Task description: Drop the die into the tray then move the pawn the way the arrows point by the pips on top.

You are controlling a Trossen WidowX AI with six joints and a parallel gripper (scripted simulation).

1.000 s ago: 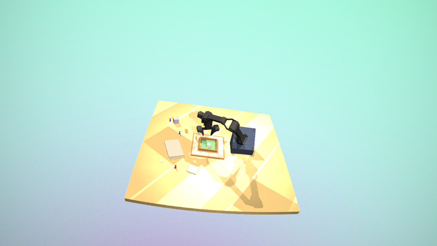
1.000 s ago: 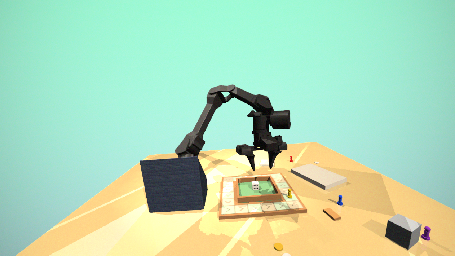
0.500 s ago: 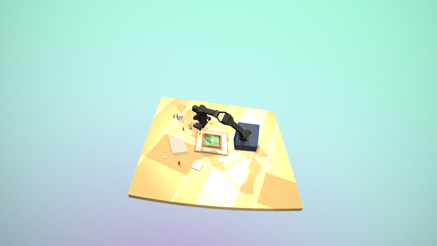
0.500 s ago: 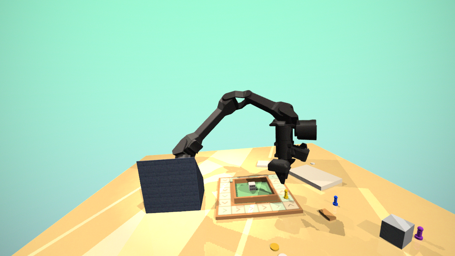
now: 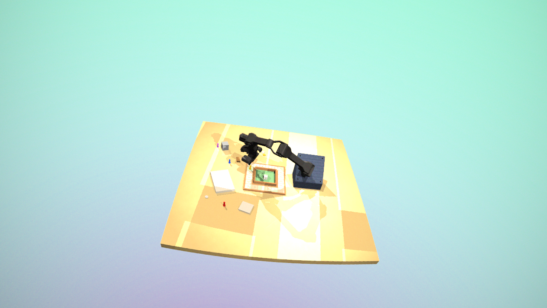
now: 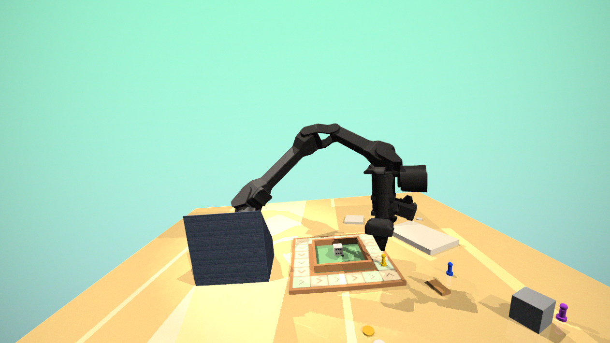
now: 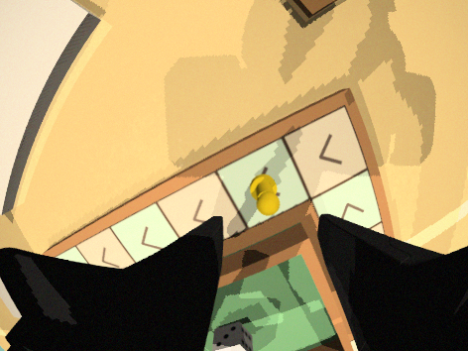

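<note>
Right now my gripper tip is 40 mm above the yellow pawn. Also, from my gripper tip: white die 110 mm behind, 80 mm to the left, 40 mm below; blue pawn 150 mm ahead, 60 mm to the right, 50 mm below; green dice tray 110 mm behind, 70 mm to the left, 60 mm below.
</note>
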